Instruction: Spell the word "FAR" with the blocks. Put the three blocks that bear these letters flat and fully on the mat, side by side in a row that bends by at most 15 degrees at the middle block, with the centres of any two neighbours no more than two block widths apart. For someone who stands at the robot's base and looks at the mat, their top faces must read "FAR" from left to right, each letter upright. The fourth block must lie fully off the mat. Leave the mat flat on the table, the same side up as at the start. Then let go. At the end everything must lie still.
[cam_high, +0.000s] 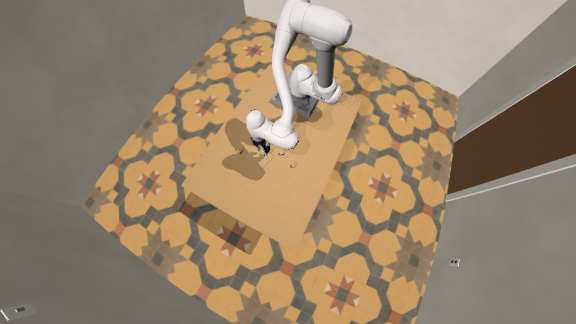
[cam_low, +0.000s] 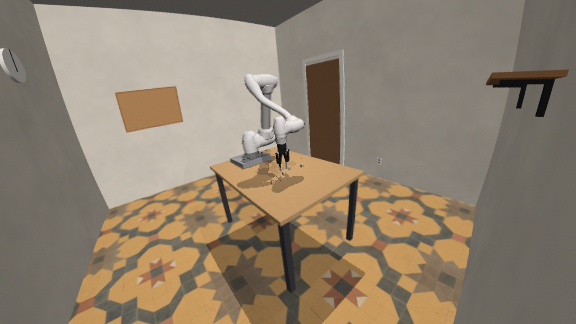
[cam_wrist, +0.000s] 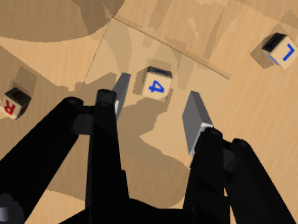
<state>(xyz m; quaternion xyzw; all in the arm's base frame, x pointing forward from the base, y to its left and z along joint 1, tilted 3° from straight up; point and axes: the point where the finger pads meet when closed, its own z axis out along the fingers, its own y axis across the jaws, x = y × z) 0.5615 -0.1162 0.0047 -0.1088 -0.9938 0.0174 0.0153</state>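
Now: the tan mat 70 mm below my hand, 30 mm ahead of it and 10 mm to the right of it. The rest, counted from my hand: R block (170 mm to the right, 60 mm below, 30 mm ahead).
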